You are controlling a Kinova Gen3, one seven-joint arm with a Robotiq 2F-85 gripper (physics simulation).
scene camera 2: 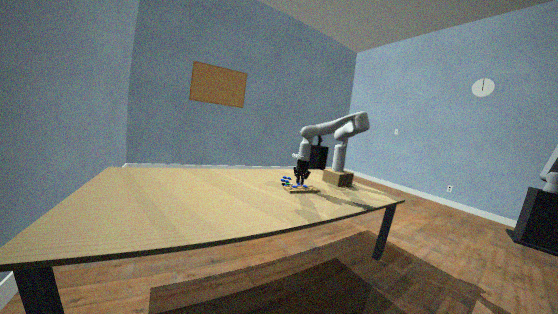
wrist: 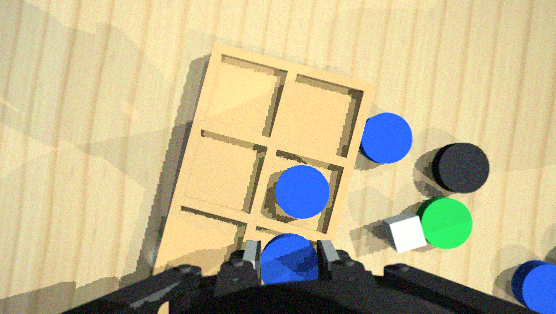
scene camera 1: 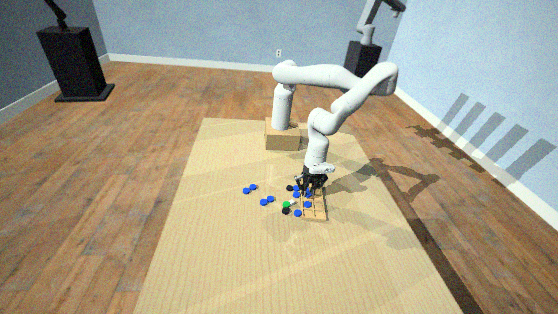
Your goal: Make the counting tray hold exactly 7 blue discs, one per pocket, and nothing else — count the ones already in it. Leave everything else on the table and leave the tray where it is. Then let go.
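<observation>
The wooden counting tray (scene camera 1: 316, 217) (scene camera 2: 312, 190) (wrist: 252, 58) lies on the table, with two columns of pockets. One blue disc (scene camera 1: 307, 204) (wrist: 301, 191) sits in a pocket of the right column in the wrist view. My gripper (scene camera 1: 310, 190) (scene camera 2: 300, 180) (wrist: 289, 259) is shut on another blue disc (wrist: 289, 262). It holds it low over the tray's end nearest the robot base, above the pocket beside the filled one. The other pockets in view are bare. The tray's near end is hidden under the gripper in the wrist view.
A loose blue disc (scene camera 1: 297, 212) (wrist: 386, 137) touches the tray's outer side. Close by are a black disc (scene camera 1: 286, 210) (wrist: 461, 167), a green disc (scene camera 1: 286, 204) (wrist: 446, 222) and a white cube (wrist: 404, 233). More blue discs (scene camera 1: 263, 202) (scene camera 1: 246, 190) lie further left, and another black disc (scene camera 1: 289, 187).
</observation>
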